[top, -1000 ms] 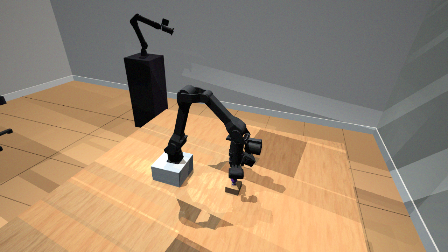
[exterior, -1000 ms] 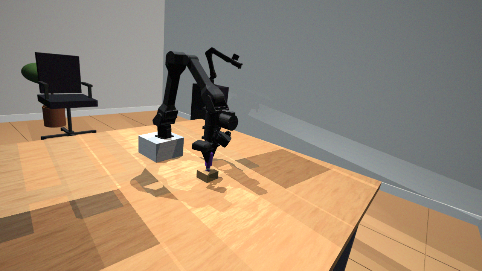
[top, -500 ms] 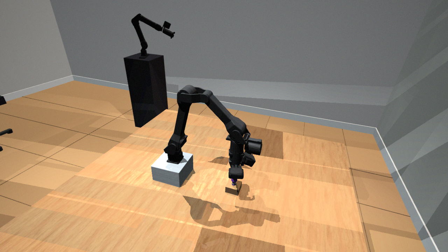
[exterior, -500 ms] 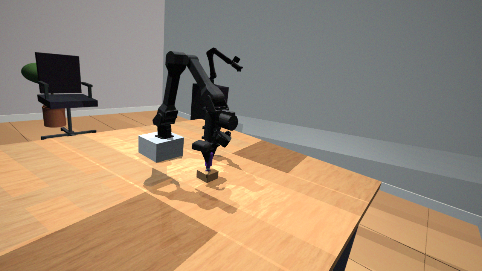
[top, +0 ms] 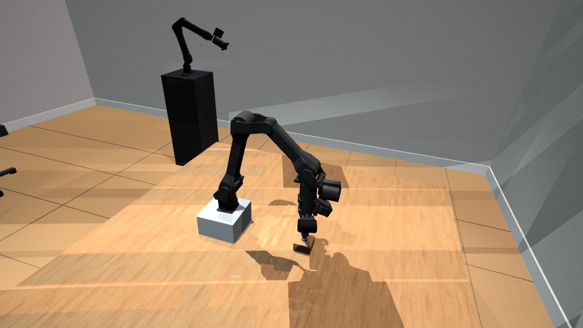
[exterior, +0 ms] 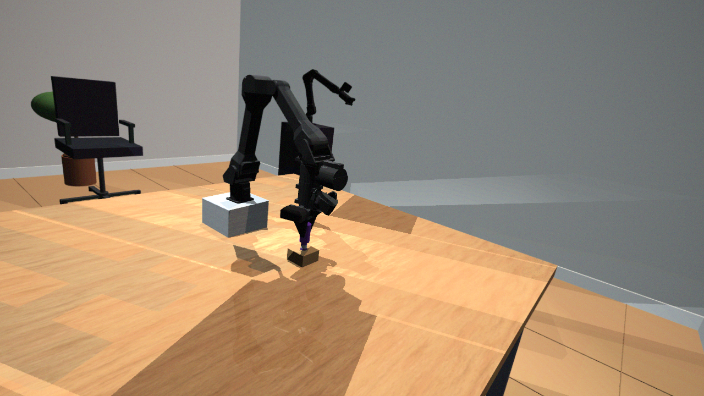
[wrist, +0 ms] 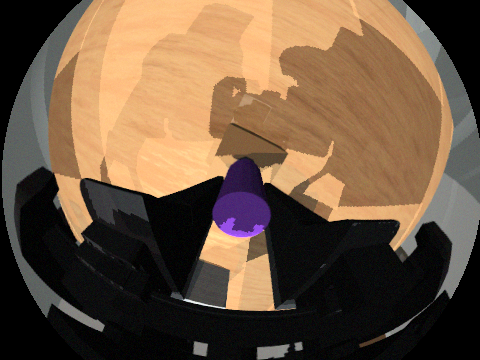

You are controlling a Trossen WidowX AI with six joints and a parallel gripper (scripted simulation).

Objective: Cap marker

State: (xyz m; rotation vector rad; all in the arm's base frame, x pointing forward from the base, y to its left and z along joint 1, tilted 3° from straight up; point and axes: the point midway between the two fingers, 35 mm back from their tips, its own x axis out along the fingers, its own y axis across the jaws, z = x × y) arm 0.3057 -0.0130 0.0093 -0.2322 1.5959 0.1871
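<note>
Now: the purple cap 10 mm above my gripper tip.
</note>
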